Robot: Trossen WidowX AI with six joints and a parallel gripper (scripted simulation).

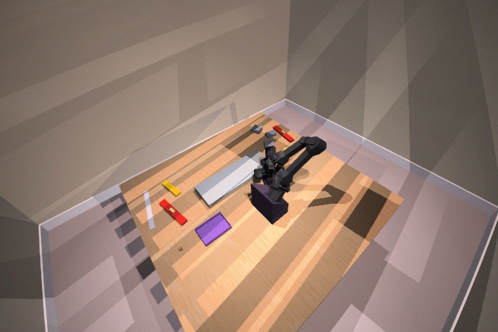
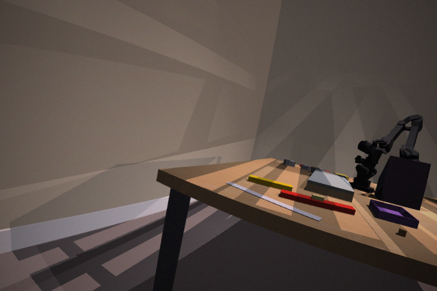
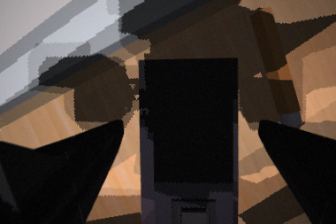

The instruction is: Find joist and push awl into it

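Right now my gripper tip is 2 cm past the awl, 8 cm to the left of it and 2 cm above it. The rest, counted from my gripper tip: yellow block: 11 cm ahead, 24 cm to the right, 2 cm below; then purple tray: 10 cm behind, 45 cm to the left, 2 cm below; then black stud finder: 3 cm behind, 1 cm to the left, 1 cm above.
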